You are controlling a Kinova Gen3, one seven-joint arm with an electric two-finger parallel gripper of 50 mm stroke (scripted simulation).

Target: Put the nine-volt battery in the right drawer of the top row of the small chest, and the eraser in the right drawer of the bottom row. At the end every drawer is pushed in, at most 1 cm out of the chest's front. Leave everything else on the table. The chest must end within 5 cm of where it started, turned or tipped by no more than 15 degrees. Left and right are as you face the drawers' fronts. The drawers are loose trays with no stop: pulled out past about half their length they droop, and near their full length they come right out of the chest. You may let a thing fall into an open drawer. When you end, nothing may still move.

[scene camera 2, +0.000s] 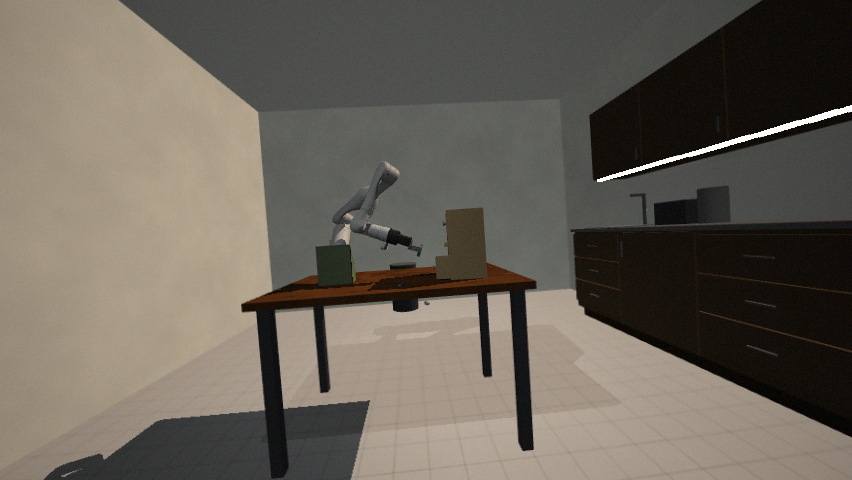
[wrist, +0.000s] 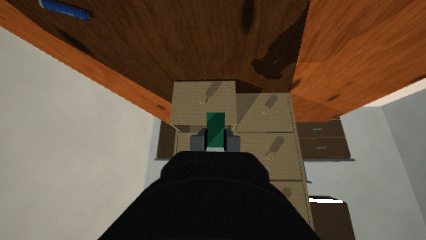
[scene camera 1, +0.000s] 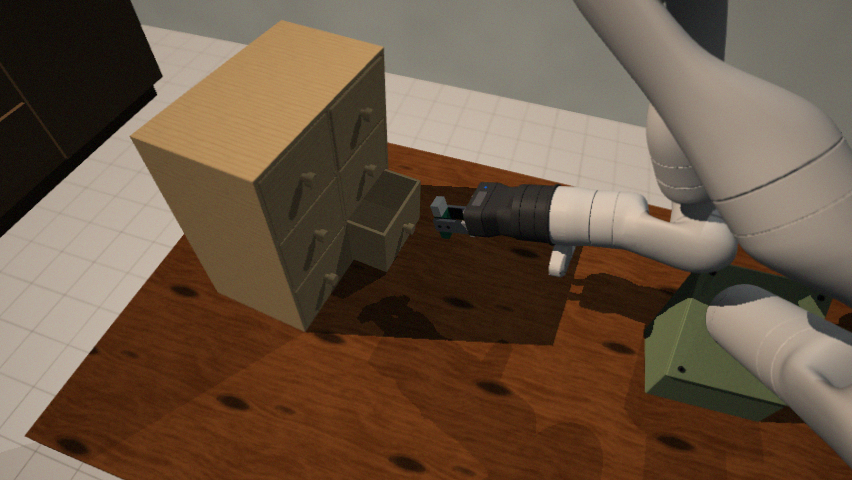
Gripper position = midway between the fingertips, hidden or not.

Observation:
In view: the gripper (scene camera 1: 439, 217) and a wooden chest (scene camera 1: 206, 151).
The wooden chest is seen too in scene camera 2 (scene camera 2: 466, 237). The gripper shows as well in the wrist view (wrist: 215, 136).

